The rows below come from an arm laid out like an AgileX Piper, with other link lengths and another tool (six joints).
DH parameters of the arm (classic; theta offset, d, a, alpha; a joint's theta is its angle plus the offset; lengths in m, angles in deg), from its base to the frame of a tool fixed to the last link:
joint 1: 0 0.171 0 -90
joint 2: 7.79 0 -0.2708 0
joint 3: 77.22 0 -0.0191 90
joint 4: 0 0.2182 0 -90
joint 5: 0 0 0 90
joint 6: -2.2 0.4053 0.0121 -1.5
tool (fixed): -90 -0.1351 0 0
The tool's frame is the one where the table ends.
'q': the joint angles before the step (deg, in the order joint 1, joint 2, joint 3, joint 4, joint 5, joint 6). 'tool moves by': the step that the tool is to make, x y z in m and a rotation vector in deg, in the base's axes. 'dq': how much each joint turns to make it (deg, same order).
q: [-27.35 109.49 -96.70 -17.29 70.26 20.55]
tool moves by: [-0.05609 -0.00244 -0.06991 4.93 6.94 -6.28]
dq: [-5.18 2.48 13.42 -0.22 -6.83 3.29]
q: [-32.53 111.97 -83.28 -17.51 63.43 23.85]
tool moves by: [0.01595 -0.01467 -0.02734 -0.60 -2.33 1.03]
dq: [-1.20 4.03 0.68 -0.22 -7.38 -0.14]
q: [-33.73 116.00 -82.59 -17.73 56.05 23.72]
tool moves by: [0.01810 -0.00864 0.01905 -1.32 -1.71 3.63]
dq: [0.31 -0.24 -4.61 0.74 1.70 -4.28]
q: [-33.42 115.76 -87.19 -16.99 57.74 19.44]
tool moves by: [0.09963 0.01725 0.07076 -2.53 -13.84 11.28]
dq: [4.95 -0.99 -14.48 7.88 0.55 -9.17]
